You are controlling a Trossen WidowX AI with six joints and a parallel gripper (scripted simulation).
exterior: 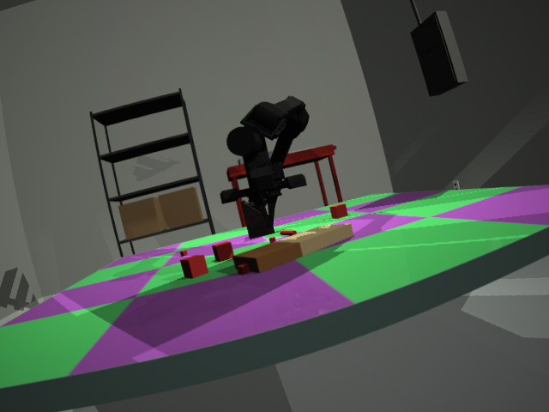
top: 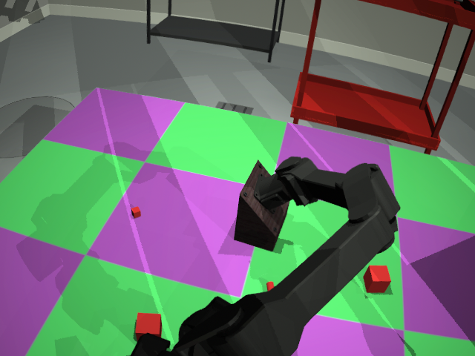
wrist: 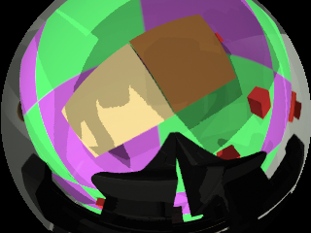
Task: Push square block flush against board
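Now: the board 30 mm ahead of my gripper tip, 80 mm to the left of it and 50 mm below it. From my gripper tip the other things lie so: red rod 240 mm behind, 80 mm to the left, 50 mm below; square block 80 mm ahead, 30 mm to the right, 50 mm below.
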